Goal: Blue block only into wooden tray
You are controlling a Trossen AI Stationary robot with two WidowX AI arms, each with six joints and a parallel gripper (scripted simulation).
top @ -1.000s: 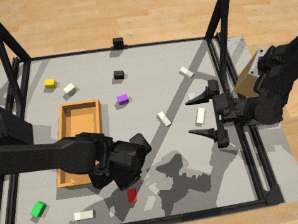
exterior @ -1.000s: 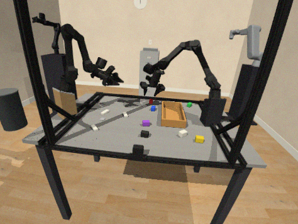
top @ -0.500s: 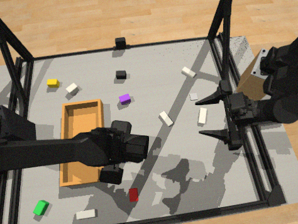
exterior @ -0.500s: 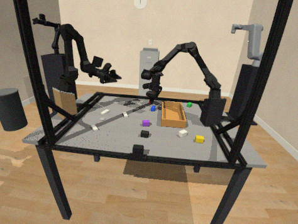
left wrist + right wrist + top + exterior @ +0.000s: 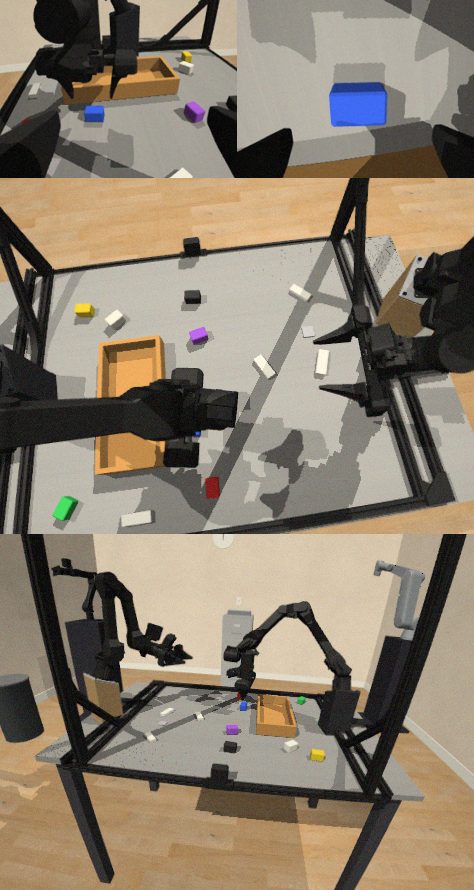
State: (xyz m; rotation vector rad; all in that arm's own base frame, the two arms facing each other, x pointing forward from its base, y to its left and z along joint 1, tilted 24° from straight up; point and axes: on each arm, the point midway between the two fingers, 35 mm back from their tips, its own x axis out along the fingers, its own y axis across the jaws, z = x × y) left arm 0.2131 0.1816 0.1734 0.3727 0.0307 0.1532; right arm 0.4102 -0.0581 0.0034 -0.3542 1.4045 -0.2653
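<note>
Right now my right hand is 80 mm above the blue block. Also, from my right hand: wooden tray 130 mm to the right, 90 mm behind, 80 mm below; red block 140 mm ahead, 80 mm below, 20 mm to the left; purple block 230 mm behind, 80 mm below, 50 mm to the left.
</note>
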